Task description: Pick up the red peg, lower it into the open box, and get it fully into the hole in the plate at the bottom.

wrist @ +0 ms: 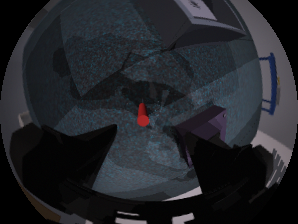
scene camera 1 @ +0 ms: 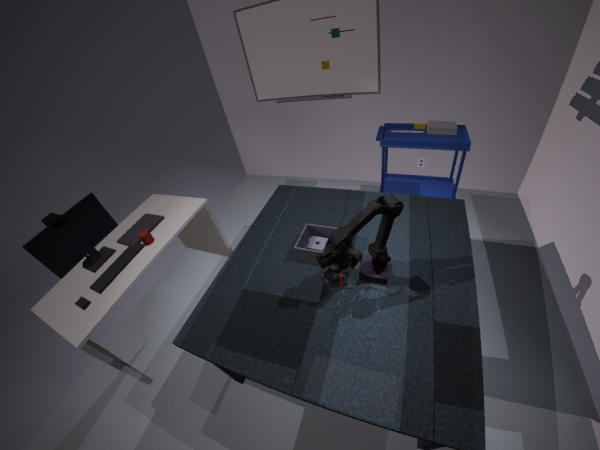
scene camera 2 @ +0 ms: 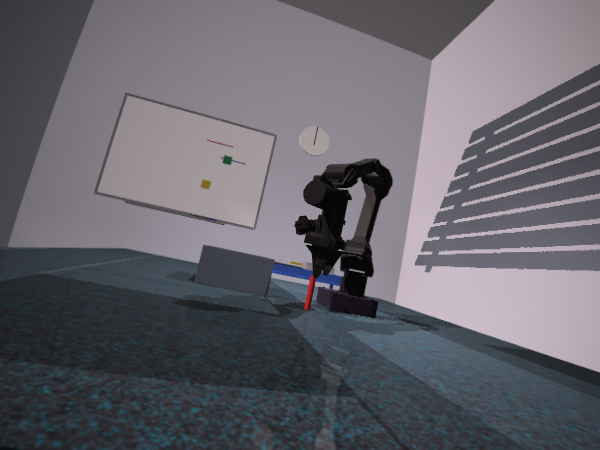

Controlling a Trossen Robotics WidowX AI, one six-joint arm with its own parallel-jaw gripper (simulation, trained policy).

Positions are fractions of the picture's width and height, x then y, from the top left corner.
Observation:
I see my gripper (scene camera 2: 0.53, 0.61) and a grey box (scene camera 2: 0.36, 0.59).
My gripper is seen too in the wrist view (wrist: 0.51, 0.59).

